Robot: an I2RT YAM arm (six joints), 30 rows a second.
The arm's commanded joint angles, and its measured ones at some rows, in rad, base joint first. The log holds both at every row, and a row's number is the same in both.
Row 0, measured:
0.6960, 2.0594, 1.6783, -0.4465, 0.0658, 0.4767
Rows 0 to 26, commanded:
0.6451, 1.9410, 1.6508, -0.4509, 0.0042, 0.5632
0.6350, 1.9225, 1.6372, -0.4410, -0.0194, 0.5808
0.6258, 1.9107, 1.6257, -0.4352, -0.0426, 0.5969
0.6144, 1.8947, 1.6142, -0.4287, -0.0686, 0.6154
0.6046, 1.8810, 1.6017, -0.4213, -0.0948, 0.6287
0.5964, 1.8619, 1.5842, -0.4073, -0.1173, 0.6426
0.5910, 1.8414, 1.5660, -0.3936, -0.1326, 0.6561
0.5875, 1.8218, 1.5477, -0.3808, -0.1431, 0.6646
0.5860, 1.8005, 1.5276, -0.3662, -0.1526, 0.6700
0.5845, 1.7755, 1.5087, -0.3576, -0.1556, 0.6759
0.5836, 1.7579, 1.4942, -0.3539, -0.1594, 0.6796
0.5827, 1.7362, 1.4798, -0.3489, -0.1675, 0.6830
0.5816, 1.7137, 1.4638, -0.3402, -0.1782, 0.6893
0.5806, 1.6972, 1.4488, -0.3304, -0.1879, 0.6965
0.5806, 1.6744, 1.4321, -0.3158, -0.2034, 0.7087
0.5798, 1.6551, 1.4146, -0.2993, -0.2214, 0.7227
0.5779, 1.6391, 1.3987, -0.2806, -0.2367, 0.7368
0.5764, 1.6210, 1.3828, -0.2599, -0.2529, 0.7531
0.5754, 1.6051, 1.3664, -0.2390, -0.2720, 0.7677
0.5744, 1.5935, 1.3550, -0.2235, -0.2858, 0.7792
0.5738, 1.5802, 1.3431, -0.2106, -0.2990, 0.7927
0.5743, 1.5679, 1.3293, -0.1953, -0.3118, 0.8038
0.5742, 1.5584, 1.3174, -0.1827, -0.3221, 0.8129
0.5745, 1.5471, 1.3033, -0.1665, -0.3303, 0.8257
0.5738, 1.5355, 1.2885, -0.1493, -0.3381, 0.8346
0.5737, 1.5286, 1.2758, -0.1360, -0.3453, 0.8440
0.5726, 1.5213, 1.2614, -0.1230, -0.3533, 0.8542
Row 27, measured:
0.5762, 1.5558, 1.2911, -0.2150, -0.3012, 0.7986
